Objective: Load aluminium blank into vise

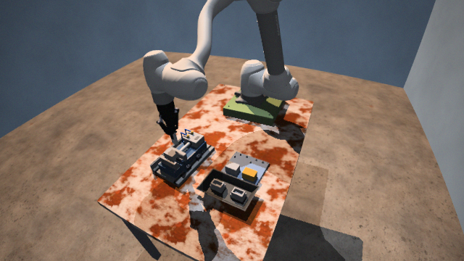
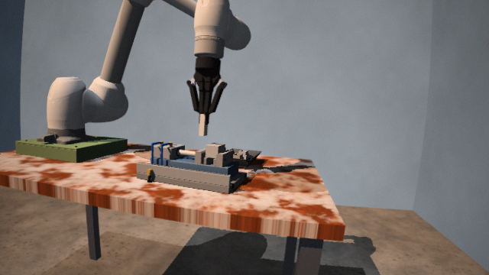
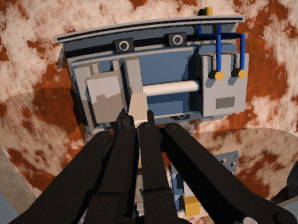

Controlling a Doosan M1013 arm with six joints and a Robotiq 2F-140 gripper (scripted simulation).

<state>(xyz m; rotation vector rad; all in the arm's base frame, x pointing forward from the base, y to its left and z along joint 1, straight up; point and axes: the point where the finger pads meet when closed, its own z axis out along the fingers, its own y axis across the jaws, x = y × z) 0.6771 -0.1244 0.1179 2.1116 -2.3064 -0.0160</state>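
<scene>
My gripper is now 50 mm past the piston rod, 10 mm to the right of it and 90 mm above it. Round my hand: infeed plate 100 mm behind, 320 mm to the left, 170 mm below; vise 30 mm behind, 10 mm to the left, 130 mm below; aluminium blank 60 mm behind, 270 mm to the left, 150 mm below.
</scene>
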